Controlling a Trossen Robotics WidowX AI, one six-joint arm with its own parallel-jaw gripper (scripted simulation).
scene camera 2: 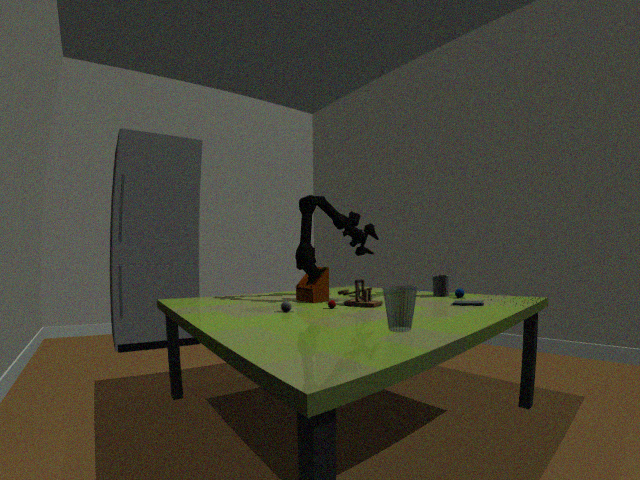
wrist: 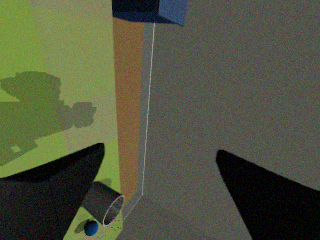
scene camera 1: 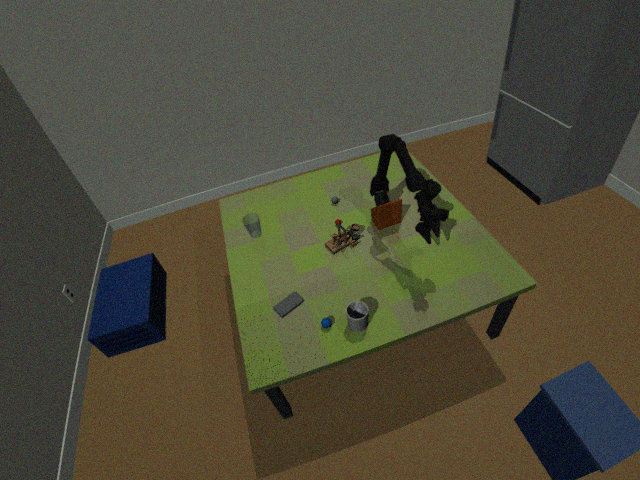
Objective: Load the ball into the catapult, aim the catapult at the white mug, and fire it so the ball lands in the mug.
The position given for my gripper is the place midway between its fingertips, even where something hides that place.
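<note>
My gripper (scene camera 1: 433, 240), which also appears in the wrist view (wrist: 161, 151), is open and holds nothing. I can see a mug (wrist: 102, 202). There is a clear glass cup (scene camera 2: 399, 301) as well, and in the wrist view it is out of frame.
</note>
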